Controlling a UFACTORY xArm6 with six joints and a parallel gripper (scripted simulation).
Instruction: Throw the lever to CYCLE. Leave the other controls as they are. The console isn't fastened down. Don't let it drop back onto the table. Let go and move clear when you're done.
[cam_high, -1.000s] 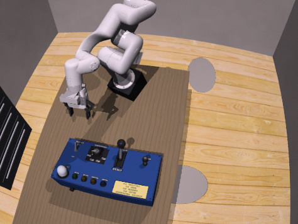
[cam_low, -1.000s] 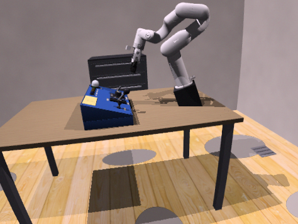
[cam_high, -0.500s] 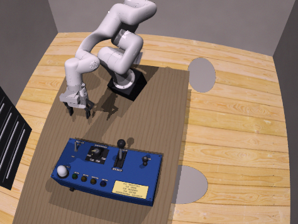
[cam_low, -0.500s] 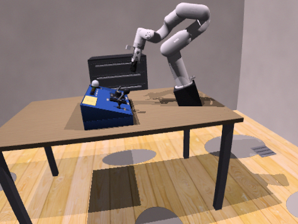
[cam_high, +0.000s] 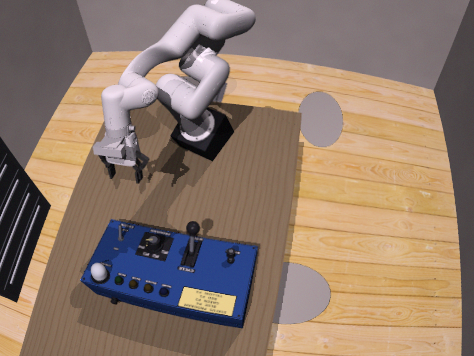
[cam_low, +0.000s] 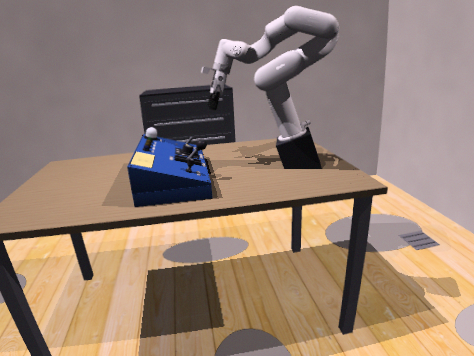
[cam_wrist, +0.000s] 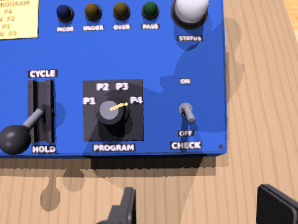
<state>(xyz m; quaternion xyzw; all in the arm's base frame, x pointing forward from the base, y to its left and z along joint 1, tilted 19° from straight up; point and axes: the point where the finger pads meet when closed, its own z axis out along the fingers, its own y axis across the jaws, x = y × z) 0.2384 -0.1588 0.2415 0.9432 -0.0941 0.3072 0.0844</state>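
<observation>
The lever is 18 cm to the left of my hand, 15 cm ahead of it and 14 cm below it. The rest, counted from my hand: blue console: 19 cm ahead, 18 cm below, 11 cm to the left; then program dial: 16 cm below, 14 cm ahead, 5 cm to the left; then check toggle: 16 cm below, 11 cm ahead, 6 cm to the right.
</observation>
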